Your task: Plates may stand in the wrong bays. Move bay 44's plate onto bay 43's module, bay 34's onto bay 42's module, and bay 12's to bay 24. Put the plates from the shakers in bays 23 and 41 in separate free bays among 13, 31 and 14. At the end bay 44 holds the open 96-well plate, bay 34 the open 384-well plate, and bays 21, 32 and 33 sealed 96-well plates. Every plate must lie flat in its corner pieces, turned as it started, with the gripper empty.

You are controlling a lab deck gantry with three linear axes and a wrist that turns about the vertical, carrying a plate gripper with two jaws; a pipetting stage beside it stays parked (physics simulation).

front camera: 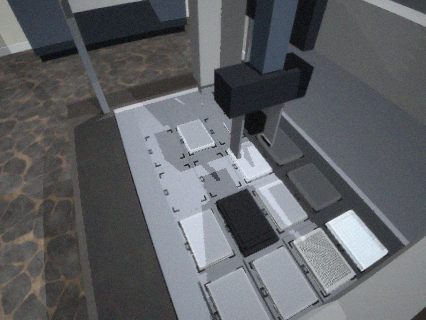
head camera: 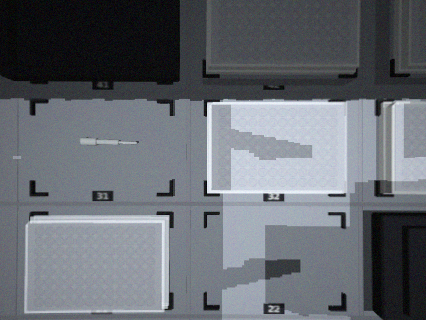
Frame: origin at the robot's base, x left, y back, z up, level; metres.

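Seen in the pictures: gripper, fingertip midpoint: (front camera: 251, 147); robot's base, origin of the base link: (front camera: 146, 138).
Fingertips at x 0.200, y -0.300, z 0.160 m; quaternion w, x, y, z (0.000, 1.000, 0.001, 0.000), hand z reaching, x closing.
Offsets run from my fingertips to a thing's top centre. "spot": to the spot under its first point. Level surfaces: height alone.
My gripper (front camera: 254, 149) is open and empty, its jaws hanging around bay 32 in the front view. Sealed plates stand in bay 21 @(spot: dy +0.229, dx -0.052, dz -0.146 m) (front camera: 195, 135) (head camera: 95, 267), bay 32 @(spot: dy +0.054, dx +0.061, dz -0.146 m) (front camera: 253, 162) (head camera: 277, 175) and bay 33 @(spot: dy -0.100, dx +0.053, dz -0.146 m) (front camera: 281, 205) (head camera: 415, 135). Shaded plates stand in bay 42 @(spot: dy +0.050, dx +0.161, dz -0.127 m) (front camera: 283, 148) (head camera: 282, 35) and bay 43 @(spot: dy -0.098, dx +0.157, dz -0.127 m) (front camera: 314, 186) (head camera: 414, 35). The bright 96-well plate @(dy -0.256, dx +0.164, dz -0.131 m) (front camera: 356, 240) is in bay 44, the 384-well plate @(dy -0.256, dx +0.057, dz -0.131 m) (front camera: 324, 260) in bay 34. Bays 13, 14 and 24 hold pale plates @(dy -0.092, dx -0.157, dz -0.146 m) (front camera: 206, 239) @(dy -0.256, dx -0.157, dz -0.132 m) (front camera: 237, 296) @(dy -0.256, dx -0.050, dz -0.132 m) (front camera: 284, 282). Black shakers @(spot: dy -0.105, dx -0.055, dz -0.137 m) (front camera: 246, 222) (head camera: 400, 270) @(spot: dy +0.194, dx +0.152, dz -0.137 m) (front camera: 255, 122) (head camera: 90, 40) in bays 23 and 41 carry no plate.
A thin pale pen-like object @(dy +0.228, dx +0.062, dz -0.153 m) (head camera: 107, 142) lies in bay 31. Bays 11, 12 and 22 show corner pieces without plates. A pale post (front camera: 205, 45) stands behind the deck @(dz -0.160 m) (front camera: 137, 145), and the dark gripper body (front camera: 260, 90) covers part of its far side.
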